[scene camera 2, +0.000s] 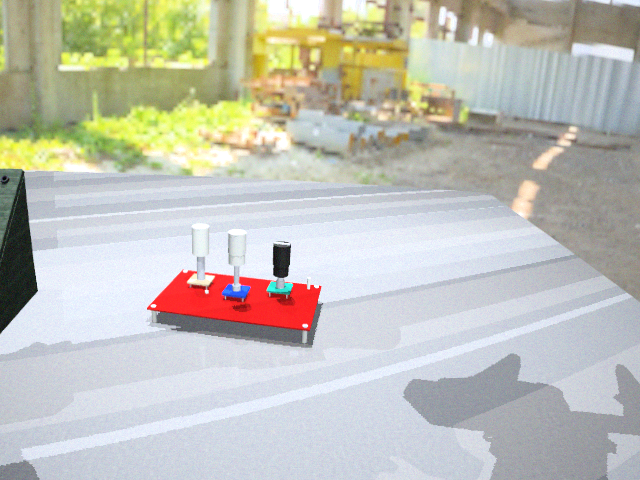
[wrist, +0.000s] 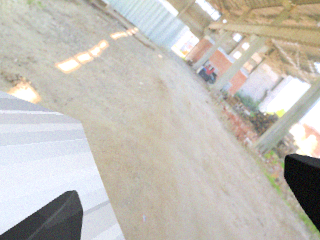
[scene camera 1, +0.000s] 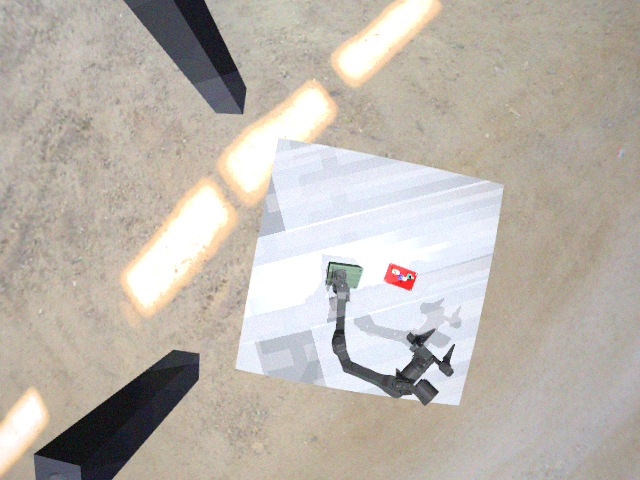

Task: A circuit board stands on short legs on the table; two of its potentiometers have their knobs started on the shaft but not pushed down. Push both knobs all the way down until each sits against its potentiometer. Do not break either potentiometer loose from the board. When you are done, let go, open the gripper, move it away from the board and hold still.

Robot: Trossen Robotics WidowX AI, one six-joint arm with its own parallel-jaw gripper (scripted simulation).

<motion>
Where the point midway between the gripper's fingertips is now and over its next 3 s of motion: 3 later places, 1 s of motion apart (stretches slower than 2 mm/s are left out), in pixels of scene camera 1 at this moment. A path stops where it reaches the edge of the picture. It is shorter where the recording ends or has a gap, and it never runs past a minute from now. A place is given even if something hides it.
My gripper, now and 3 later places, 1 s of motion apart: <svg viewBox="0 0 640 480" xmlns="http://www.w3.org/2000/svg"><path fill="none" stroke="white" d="M444 336L437 304L417 284L406 279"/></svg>
</motion>
